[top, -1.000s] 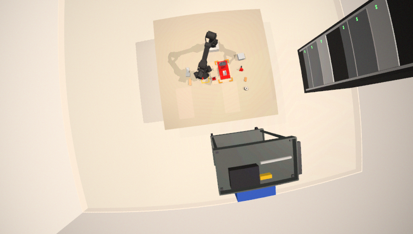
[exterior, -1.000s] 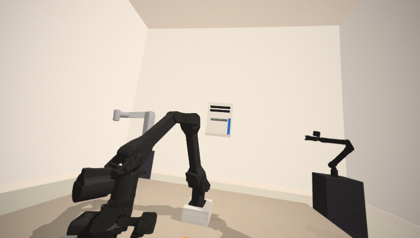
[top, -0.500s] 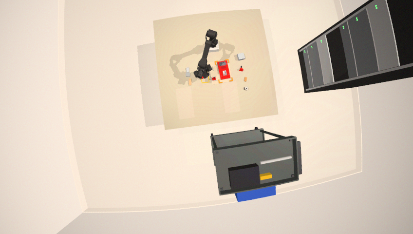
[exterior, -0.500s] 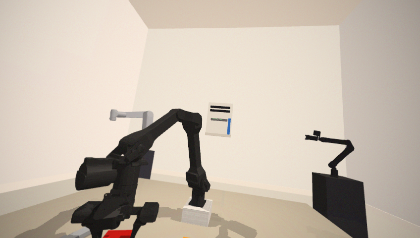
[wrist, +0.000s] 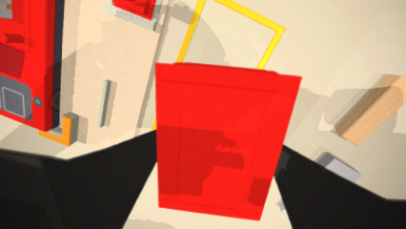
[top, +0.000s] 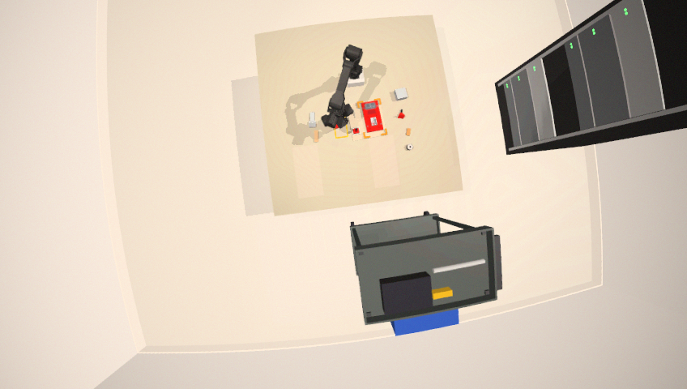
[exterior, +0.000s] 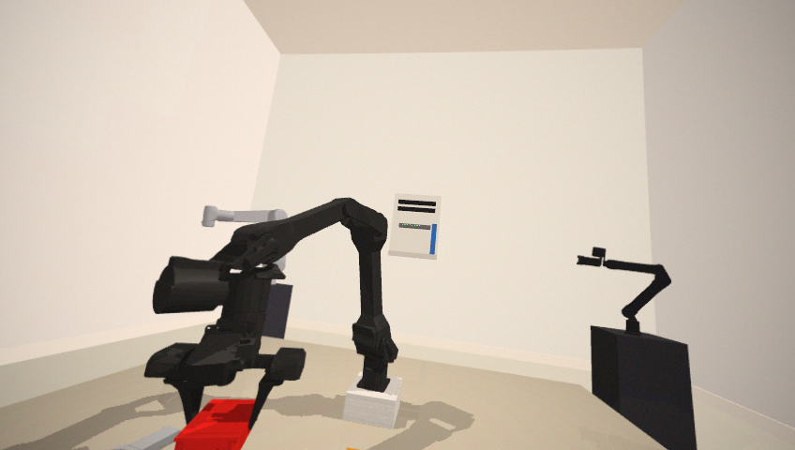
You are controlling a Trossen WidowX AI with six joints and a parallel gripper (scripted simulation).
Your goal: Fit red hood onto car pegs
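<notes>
Right now my gripper tip is 21 cm to the right of the jig, 7 cm above it and 1 cm past it. The rest, counted from my gripper tip: red hood: 1 cm above.
</notes>
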